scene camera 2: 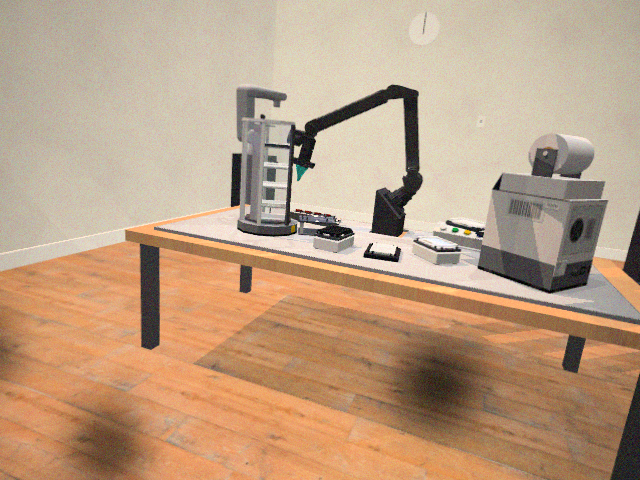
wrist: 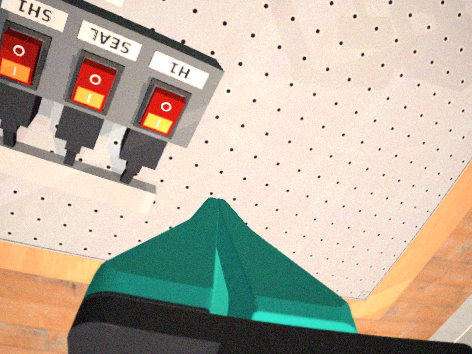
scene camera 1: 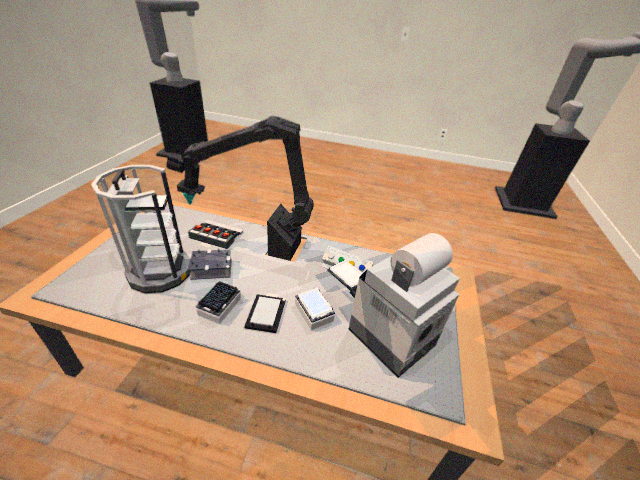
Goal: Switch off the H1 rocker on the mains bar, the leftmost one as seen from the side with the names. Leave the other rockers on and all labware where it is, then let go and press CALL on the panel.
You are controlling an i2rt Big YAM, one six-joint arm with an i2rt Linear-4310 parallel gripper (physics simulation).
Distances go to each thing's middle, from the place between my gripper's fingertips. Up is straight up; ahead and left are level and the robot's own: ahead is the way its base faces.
The tall rack tower (scene camera 1: pixel 128 195) lies 27 cm ahead of my hand, 1 cm to the right of it and 4 cm above it.
